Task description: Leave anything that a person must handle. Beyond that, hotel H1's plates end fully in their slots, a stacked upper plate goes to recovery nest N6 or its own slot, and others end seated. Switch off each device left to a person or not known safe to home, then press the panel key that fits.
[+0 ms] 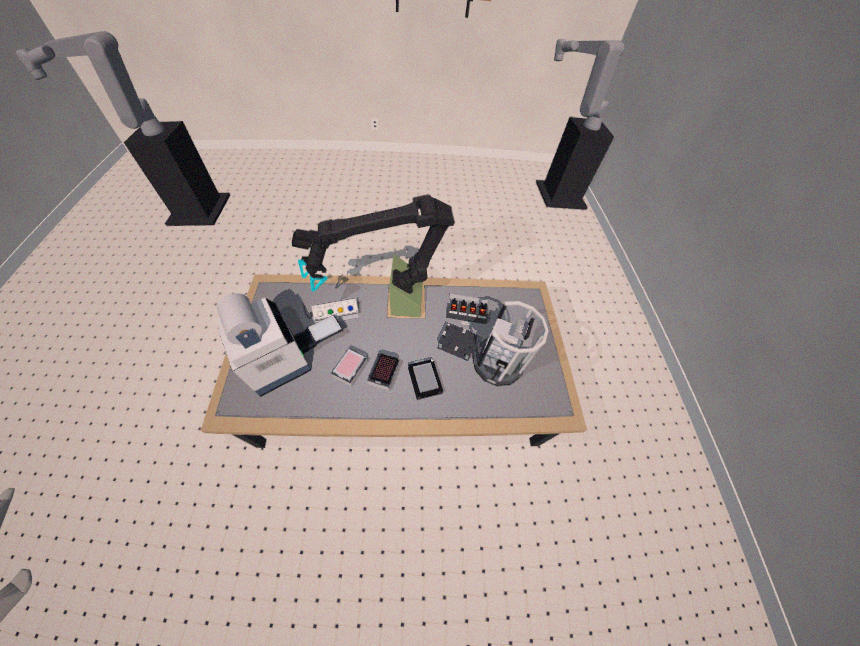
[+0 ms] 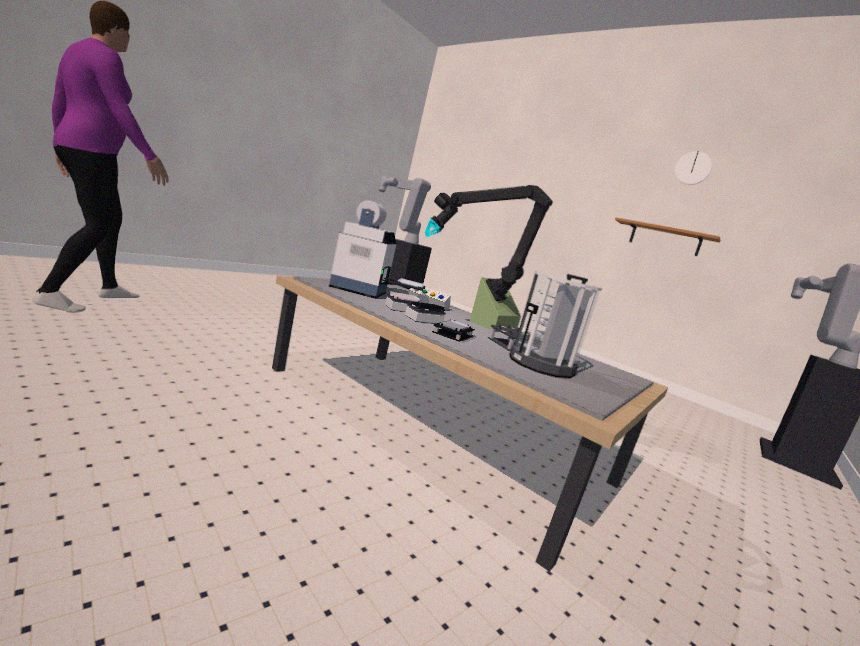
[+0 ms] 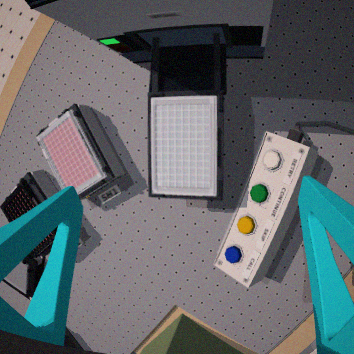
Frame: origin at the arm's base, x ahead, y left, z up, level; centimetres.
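Seen in the pictures: gripper, fingertip midpoint: [image 1: 308,284] [image 2: 425,235] [image 3: 185,192]; arm's base, link origin: [image 1: 401,282] [image 2: 494,290].
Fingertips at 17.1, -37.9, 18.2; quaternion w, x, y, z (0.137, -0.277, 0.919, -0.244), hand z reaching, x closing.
Offsets run from my fingertips to a thing's top centre, as dx, dy, dz. "pt": to the spot under its first point.
My gripper [image 1: 310,276] [image 2: 432,228] [image 3: 185,192] is open and empty, high above the table's back left. A clear plate @(+5.2, +2.3, -24.4) [image 1: 325,328] [image 3: 184,145] lies squarely on the black tray extended from the white device [image 1: 267,367] [image 2: 360,260] [image 3: 200,15], which shows a green light @(pt +20.1, -4.7, -22.3) [image 3: 110,41]. The key panel @(-9.6, +4.5, -27.3) [image 1: 335,309] [image 3: 272,200] has white RETRY, green CONTINUE, yellow SKIP and blue CALL keys. A pink plate @(+21.5, +14.5, -28.8) [image 1: 349,363] [image 3: 75,152] and a dark, red-dotted plate @(+23.9, +30.6, -27.9) [image 1: 384,368] sit in nests. The round hotel [image 1: 490,377] [image 2: 545,362] stands right; its slots are too small to read.
A black frame nest @(+27.0, +48.9, -31.2) [image 1: 412,378] lies front centre. Several orange-red switches @(pt -11.3, +71.0, -30.6) [image 1: 467,307] and a dark flat fixture @(+8.2, +65.4, -28.1) [image 1: 456,339] are near the hotel. My arm's green base [image 1: 405,303] is back centre. Grey arms on pedestals [image 1: 177,166] [image 1: 577,163] and a purple-clad person [image 2: 90,97] are off the table.
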